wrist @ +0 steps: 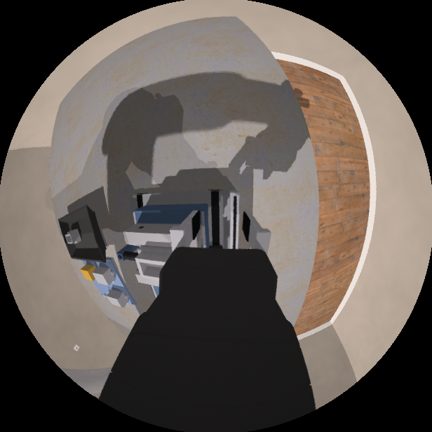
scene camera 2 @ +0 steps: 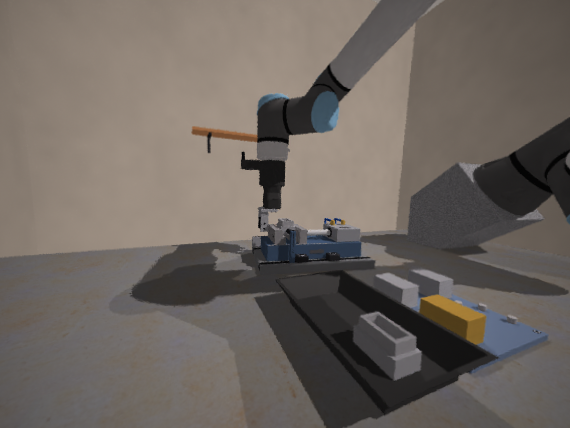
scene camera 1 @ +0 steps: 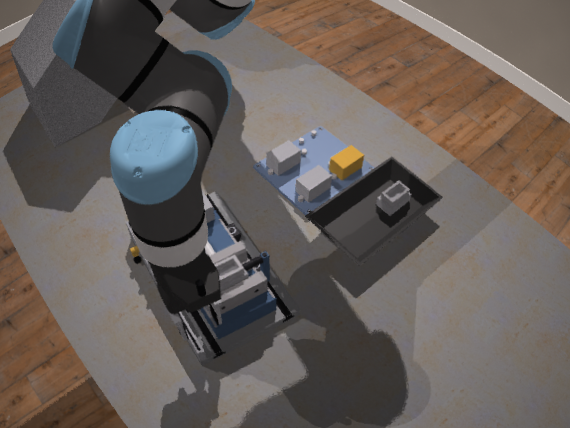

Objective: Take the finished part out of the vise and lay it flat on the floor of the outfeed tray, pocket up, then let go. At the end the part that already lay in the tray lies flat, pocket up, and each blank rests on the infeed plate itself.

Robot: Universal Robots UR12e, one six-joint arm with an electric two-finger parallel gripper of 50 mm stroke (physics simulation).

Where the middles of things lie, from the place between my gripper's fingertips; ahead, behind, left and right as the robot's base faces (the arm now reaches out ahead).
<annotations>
Right now my hand is 12 cm past the blue vise [scene camera 1: 254,309], 8 cm to the right of it and 4 cm above it. Round my hand: yellow block [scene camera 2: 465,322]: 18 cm behind, 43 cm to the left, 5 cm below.
</annotations>
